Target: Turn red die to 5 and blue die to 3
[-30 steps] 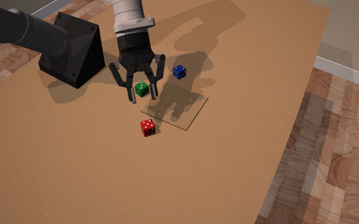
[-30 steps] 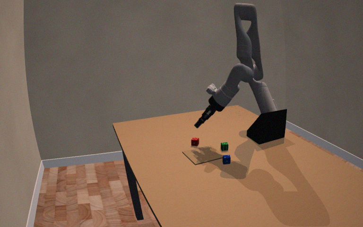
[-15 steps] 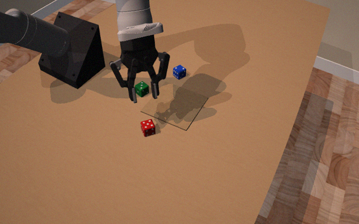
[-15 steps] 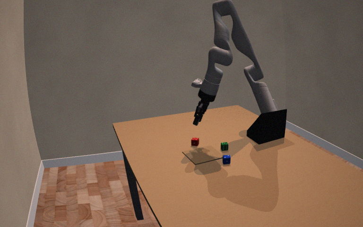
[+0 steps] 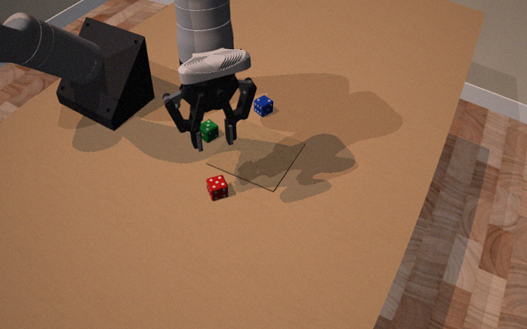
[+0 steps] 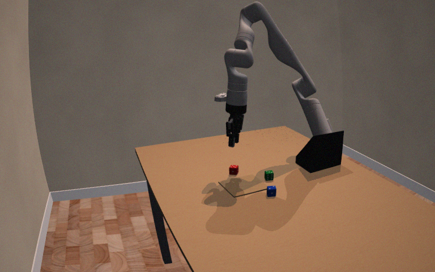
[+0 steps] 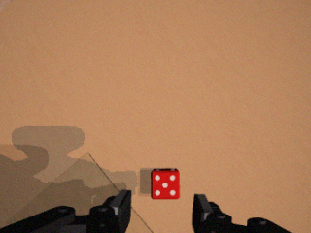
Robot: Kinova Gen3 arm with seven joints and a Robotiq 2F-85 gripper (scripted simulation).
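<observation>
Now: hand 120 mm above the red die. From my hand the other things lie so: thin tan mat (10 mm behind, 120 mm to the left, 130 mm below); blue die (70 mm behind, 230 mm to the left, 120 mm below); green die (110 mm behind, 100 mm to the left, 120 mm below).
</observation>
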